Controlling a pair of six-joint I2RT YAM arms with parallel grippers.
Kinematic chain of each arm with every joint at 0, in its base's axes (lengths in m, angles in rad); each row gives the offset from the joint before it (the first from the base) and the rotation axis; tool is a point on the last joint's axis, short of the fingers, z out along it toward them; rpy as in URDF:
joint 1: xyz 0 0 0.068 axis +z
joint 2: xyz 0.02 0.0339 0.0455 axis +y
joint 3: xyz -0.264 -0.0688 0 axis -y
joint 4: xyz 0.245 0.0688 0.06 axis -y
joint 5: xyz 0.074 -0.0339 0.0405 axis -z
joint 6: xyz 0.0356 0 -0.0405 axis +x
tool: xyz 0 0 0 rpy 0 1.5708 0
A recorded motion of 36 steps. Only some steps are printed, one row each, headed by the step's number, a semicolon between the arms.
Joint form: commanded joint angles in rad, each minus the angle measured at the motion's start. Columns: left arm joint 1, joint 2, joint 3, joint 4, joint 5, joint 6; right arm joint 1, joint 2, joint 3, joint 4, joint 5, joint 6.
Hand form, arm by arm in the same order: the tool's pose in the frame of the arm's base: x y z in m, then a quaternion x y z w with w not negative. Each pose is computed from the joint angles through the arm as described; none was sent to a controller.
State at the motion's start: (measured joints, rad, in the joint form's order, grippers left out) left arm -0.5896 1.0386 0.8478 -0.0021 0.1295 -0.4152; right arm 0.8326 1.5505 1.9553 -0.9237 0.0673 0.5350
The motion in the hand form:
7: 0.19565 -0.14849 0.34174 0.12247 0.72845 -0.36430 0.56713; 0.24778 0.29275 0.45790 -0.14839 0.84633 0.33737 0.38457
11: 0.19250 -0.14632 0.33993 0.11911 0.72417 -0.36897 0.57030; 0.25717 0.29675 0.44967 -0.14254 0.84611 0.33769 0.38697
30: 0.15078 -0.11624 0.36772 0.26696 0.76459 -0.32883 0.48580; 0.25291 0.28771 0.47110 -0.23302 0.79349 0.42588 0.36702
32: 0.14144 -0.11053 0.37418 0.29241 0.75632 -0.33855 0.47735; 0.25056 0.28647 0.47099 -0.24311 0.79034 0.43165 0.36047
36: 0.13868 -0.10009 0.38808 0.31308 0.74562 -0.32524 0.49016; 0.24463 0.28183 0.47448 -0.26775 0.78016 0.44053 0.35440
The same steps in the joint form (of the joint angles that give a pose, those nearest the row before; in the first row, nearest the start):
7: -0.0447 -0.0060 -0.0094 0.1043 -0.0267 0.0202; 0.0336 0.2362 0.1738 0.0844 -0.0915 -0.0016
11: -0.0453 -0.0238 -0.0308 0.1222 -0.0275 0.0119; 0.0217 0.2517 0.1528 0.1256 -0.0938 0.0014
30: -0.0092 -0.1613 0.1396 -0.4420 0.1855 0.2632; -0.0103 0.2260 0.1729 0.1767 -0.3668 -0.0836
32: -0.0012 -0.1876 0.1639 -0.5038 0.2443 0.2978; -0.0104 0.2168 0.1619 0.1755 -0.3930 -0.0922
36: 0.0495 -0.1940 0.2216 -0.5668 0.2908 0.3721; -0.0115 0.1958 0.1515 0.1653 -0.4417 -0.1248

